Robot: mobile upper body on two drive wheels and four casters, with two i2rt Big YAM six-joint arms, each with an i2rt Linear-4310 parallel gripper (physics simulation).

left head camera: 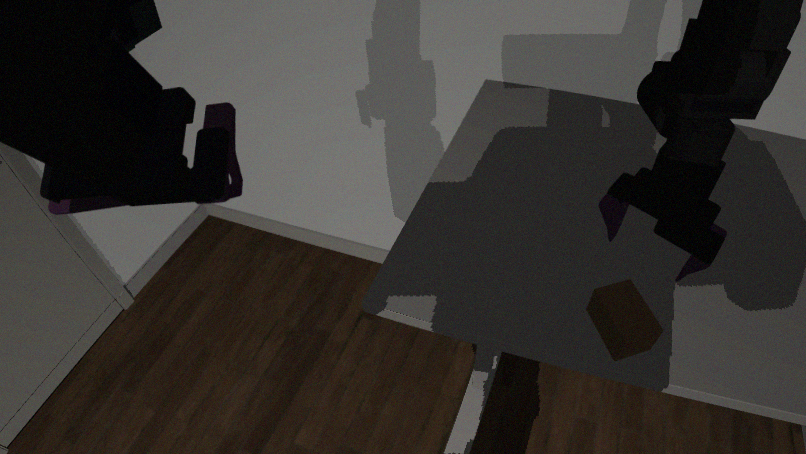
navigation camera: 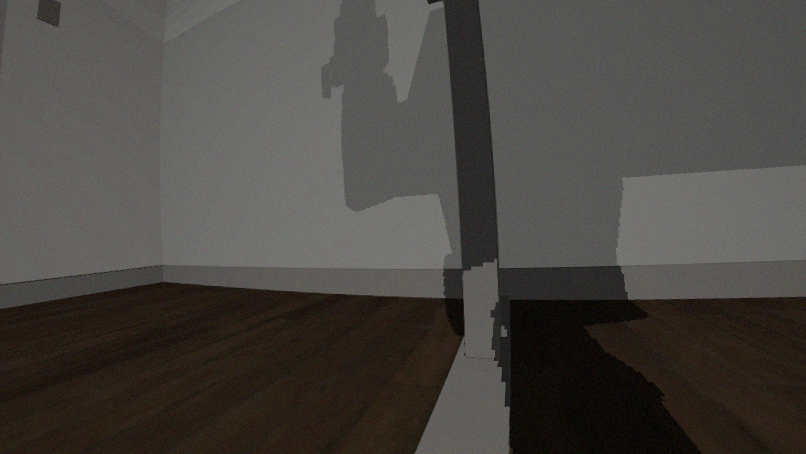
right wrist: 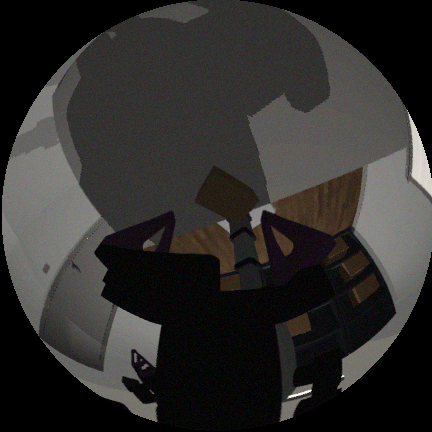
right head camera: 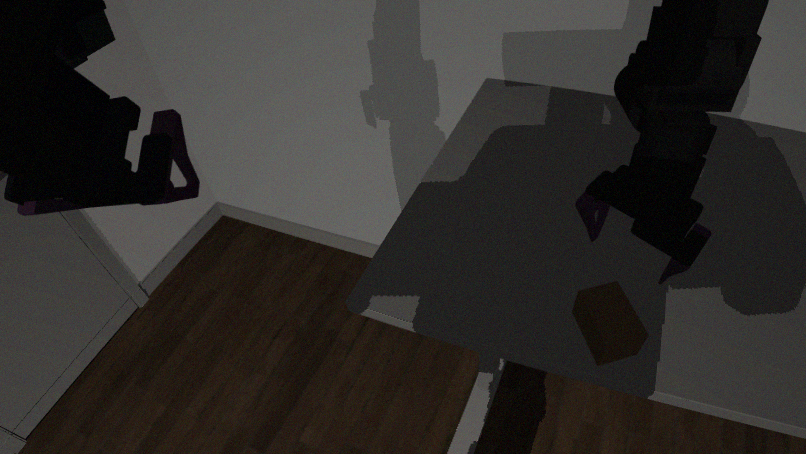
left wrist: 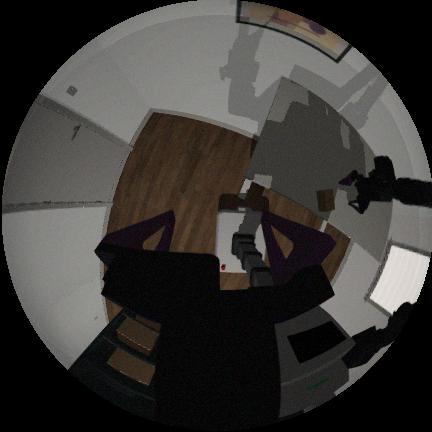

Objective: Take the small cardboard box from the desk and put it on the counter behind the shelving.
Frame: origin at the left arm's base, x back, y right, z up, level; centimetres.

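Seen in the pictures: left gripper, fingertip midpoint: [left head camera: 186, 191] [right wrist: 135, 351] [right head camera: 149, 193] [left wrist: 217, 214]; right gripper, fingertip midpoint: [left head camera: 644, 257] [right wrist: 217, 215] [right head camera: 627, 259] [left wrist: 343, 192].
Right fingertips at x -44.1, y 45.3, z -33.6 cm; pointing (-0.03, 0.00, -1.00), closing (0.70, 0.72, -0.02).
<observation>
Offsets run from my right fingertips to a thing's top centre. "spot": to the spot under its first point. Level surfaces: height alone.
The small brown cardboard box @(dx +2.6, dy -0.6, dz -7.4 cm) [left head camera: 624, 319] [right head camera: 610, 323] [left wrist: 325, 200] [right wrist: 226, 194] sits on the grey desk @(dz -12.4 cm) [left head camera: 507, 242] [right head camera: 496, 242] [left wrist: 300, 145] [right wrist: 165, 100], near its front edge. My right gripper [left head camera: 644, 259] [right head camera: 627, 260] [left wrist: 343, 192] [right wrist: 217, 215] is open and empty, above the desk; in the head views it shows just beyond the box. My left gripper [left head camera: 149, 197] [right head camera: 108, 197] [left wrist: 217, 214] is open and empty, off to the left of the desk. Dark shelving [right wrist: 345, 320] with several brown boxes shows in the right wrist view. I cannot make out the counter.
The desk's leg @(spot: dx -30.7, dy -13.2, dz -73.3 cm) [navigation camera: 473, 140] stands straight ahead in the navigation view, with its pale foot [navigation camera: 470, 406] on the wooden floor @(dz -107.4 cm) [navigation camera: 225, 360]. A wall [left head camera: 282, 112] rises behind the desk. A door [left wrist: 60, 165] is at the left and a framed picture [left wrist: 300, 30] hangs at the top in the left wrist view.
</observation>
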